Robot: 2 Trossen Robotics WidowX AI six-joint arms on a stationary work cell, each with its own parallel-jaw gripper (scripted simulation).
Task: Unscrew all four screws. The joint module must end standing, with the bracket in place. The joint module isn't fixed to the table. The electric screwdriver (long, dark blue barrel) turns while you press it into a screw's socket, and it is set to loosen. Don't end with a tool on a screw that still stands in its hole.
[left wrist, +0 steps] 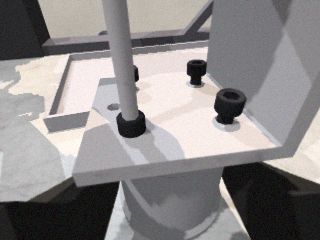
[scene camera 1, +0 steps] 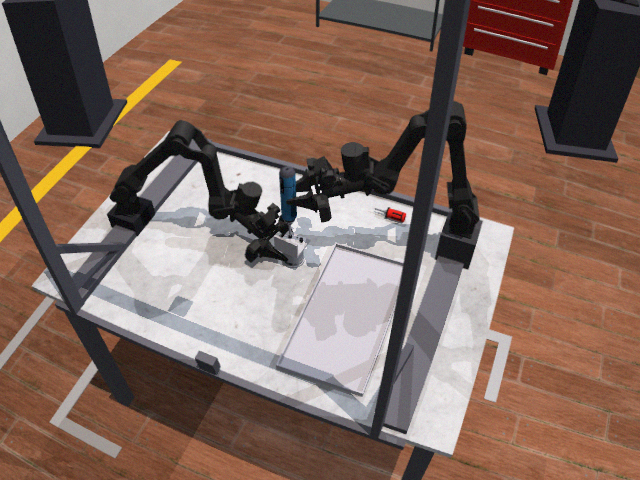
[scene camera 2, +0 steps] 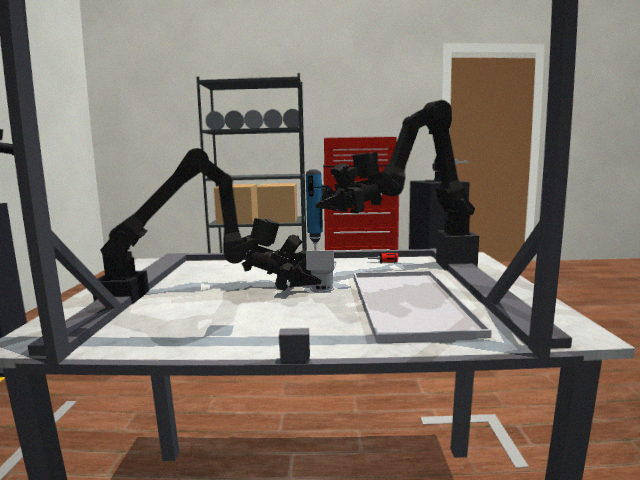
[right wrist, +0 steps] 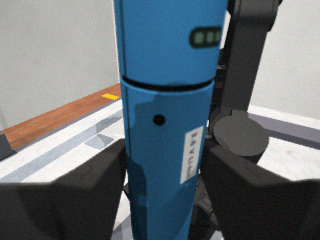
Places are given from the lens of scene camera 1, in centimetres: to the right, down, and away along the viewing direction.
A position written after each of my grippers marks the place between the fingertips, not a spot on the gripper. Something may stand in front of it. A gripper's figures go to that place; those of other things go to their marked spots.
my left gripper [scene camera 1: 294, 253]: -7, 4, 159
my right gripper [scene camera 1: 285, 196]: -9, -11, 147
blue electric screwdriver [scene camera 1: 287, 176]: -8, -15, 139
shallow tray [scene camera 1: 336, 337]: 4, 24, 144
